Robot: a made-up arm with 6 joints. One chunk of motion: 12 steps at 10 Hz.
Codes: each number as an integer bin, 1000 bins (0 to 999) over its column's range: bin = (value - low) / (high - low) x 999, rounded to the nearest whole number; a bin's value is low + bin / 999 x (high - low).
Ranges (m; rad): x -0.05..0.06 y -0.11..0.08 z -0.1..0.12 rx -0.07..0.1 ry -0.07..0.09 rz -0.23..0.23
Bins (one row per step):
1: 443 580 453 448 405 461
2: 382 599 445 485 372 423
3: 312 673 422 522 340 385
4: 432 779 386 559 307 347
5: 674 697 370 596 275 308
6: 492 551 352 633 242 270
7: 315 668 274 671 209 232
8: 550 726 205 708 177 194
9: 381 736 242 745 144 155
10: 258 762 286 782 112 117
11: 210 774 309 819 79 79
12: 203 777 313 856 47 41
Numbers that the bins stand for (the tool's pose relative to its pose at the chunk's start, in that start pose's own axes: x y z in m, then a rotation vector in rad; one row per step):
1: -0.0012 0.0003 -0.0002 0.0062 -0.0051 -0.0177
2: -0.0079 0.0039 -0.0020 0.0125 -0.0104 -0.0352
3: -0.0156 0.0180 -0.0071 0.0188 -0.0155 -0.0527
4: -0.0024 0.0382 -0.0150 0.0251 -0.0208 -0.0702
5: 0.0242 0.0226 -0.0185 0.0314 -0.0260 -0.0882
6: 0.0042 -0.0052 -0.0225 0.0377 -0.0312 -0.1057
7: -0.0153 0.0170 -0.0397 0.0442 -0.0365 -0.1232
8: 0.0106 0.0281 -0.0549 0.0505 -0.0417 -0.1407
9: -0.0080 0.0300 -0.0467 0.0568 -0.0469 -0.1586
10: -0.0216 0.0349 -0.0370 0.0631 -0.0521 -0.1761
11: -0.0269 0.0372 -0.0320 0.0694 -0.0573 -0.1936
12: -0.0276 0.0378 -0.0311 0.0757 -0.0625 -0.2111

